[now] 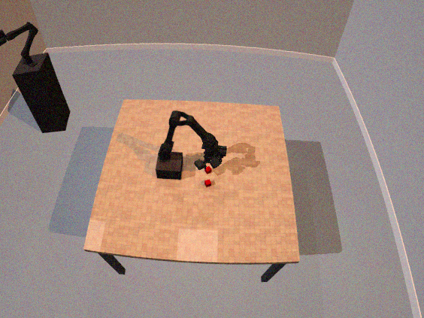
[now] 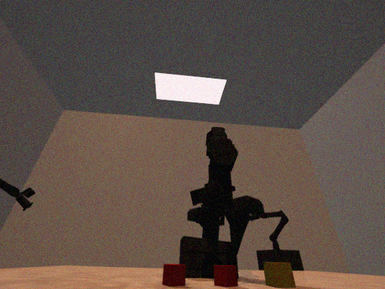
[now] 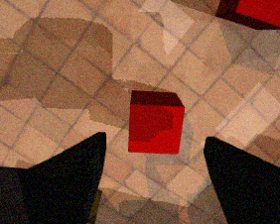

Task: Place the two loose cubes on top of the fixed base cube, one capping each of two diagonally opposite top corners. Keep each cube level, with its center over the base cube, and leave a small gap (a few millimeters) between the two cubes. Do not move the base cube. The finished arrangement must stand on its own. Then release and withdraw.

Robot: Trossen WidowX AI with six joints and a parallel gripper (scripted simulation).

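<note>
My gripper tip is now 40 mm above the red cube. The rest, counted from my gripper tip: yellow base cube 110 mm to the left, 30 mm below, 20 mm ahead.
</note>
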